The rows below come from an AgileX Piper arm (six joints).
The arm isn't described. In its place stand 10 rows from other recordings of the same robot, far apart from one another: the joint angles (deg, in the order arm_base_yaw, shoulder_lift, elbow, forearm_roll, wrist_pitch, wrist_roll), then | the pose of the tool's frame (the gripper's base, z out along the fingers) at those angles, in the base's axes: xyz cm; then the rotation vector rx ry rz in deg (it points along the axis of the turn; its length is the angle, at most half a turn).
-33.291, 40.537, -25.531, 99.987, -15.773, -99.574 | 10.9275, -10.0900, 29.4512, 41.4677, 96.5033, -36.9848
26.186, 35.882, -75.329, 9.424, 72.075, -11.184 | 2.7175, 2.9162, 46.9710, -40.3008, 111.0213, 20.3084
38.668, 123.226, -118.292, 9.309, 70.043, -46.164 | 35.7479, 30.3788, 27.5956, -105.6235, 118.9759, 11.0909
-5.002, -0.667, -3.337, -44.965, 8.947, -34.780 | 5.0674, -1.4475, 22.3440, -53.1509, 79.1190, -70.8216
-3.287, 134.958, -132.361, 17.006, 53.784, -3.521 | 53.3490, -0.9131, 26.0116, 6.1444, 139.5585, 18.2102
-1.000, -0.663, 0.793, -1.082, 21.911, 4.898 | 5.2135, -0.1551, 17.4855, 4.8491, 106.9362, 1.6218
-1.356, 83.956, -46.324, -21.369, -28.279, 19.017 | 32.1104, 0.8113, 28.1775, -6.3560, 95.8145, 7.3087
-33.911, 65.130, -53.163, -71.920, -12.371, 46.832 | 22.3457, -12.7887, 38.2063, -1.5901, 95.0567, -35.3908
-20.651, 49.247, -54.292, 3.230, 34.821, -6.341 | 16.0656, -5.7421, 38.9446, 15.8137, 114.0952, -13.7354
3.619, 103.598, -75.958, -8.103, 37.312, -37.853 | 38.9301, 1.6832, 23.3893, -60.1141, 139.5710, -20.4140
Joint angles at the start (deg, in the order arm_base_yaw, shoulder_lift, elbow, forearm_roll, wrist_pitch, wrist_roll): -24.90, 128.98, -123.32, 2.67, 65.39, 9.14
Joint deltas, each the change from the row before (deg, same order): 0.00, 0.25, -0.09, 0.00, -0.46, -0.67; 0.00, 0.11, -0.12, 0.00, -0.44, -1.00; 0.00, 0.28, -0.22, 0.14, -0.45, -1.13; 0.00, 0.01, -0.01, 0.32, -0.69, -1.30; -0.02, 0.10, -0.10, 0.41, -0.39, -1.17; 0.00, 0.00, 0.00, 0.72, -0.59, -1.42; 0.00, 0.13, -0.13, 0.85, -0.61, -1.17; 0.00, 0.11, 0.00, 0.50, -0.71, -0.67; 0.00, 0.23, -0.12, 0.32, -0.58, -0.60
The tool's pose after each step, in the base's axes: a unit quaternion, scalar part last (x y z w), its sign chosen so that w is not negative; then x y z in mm. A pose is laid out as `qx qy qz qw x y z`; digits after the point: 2 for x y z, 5 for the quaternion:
0.28563 0.93478 -0.00753 0.21105 452.35 -205.74 252.82
0.27731 0.93642 -0.00997 0.21476 453.27 -206.18 252.76
0.26823 0.93827 -0.01147 0.21811 454.73 -206.66 251.75
0.25799 0.93969 -0.01232 0.22420 455.84 -206.70 252.20
0.24925 0.94116 -0.01186 0.22793 456.82 -206.72 252.14
0.23889 0.94243 -0.00972 0.23381 457.99 -206.18 252.63
0.23091 0.94285 -0.00617 0.24015 459.66 -205.69 252.69
0.22647 0.94246 -0.00460 0.24589 461.06 -205.63 252.31
0.22229 0.94230 -0.00419 0.25027 462.55 -205.89 251.37

